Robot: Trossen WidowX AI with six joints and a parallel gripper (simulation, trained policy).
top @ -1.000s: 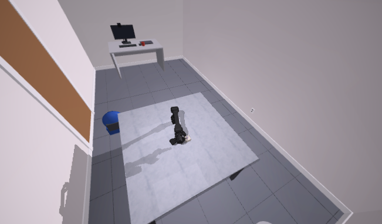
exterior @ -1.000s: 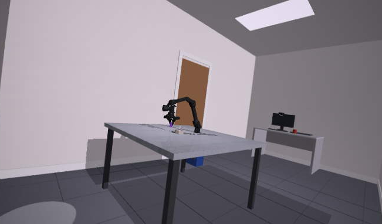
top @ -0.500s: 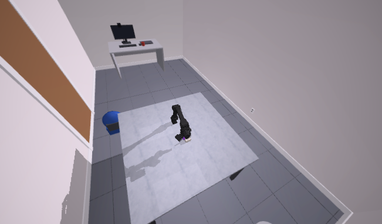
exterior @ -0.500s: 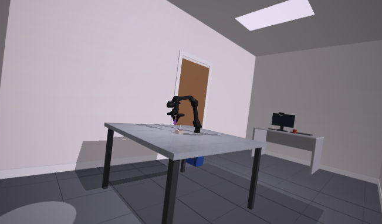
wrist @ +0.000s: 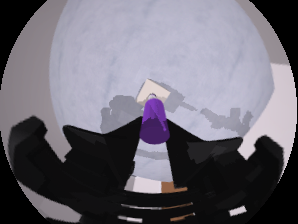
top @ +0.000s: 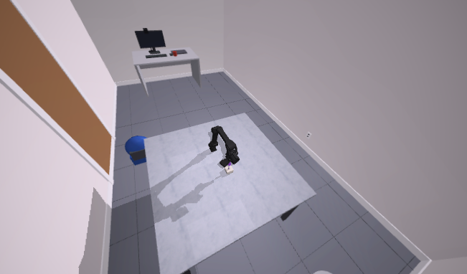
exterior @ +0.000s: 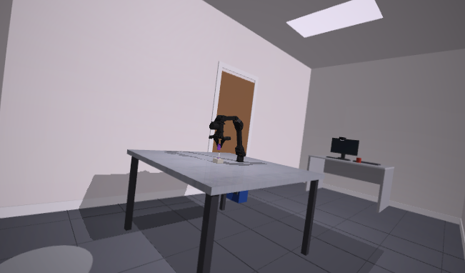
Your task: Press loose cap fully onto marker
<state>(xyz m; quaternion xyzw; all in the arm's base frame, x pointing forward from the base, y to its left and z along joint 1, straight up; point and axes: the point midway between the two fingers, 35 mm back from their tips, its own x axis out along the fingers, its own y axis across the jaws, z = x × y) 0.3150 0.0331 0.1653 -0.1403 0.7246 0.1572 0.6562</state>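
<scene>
The marker lies 10 mm to the left of my gripper tip and 60 mm below it. Also, from my gripper tip: purple cap 10 mm ahead, 10 mm above; beige holder block 10 mm to the left, 110 mm below.
</scene>
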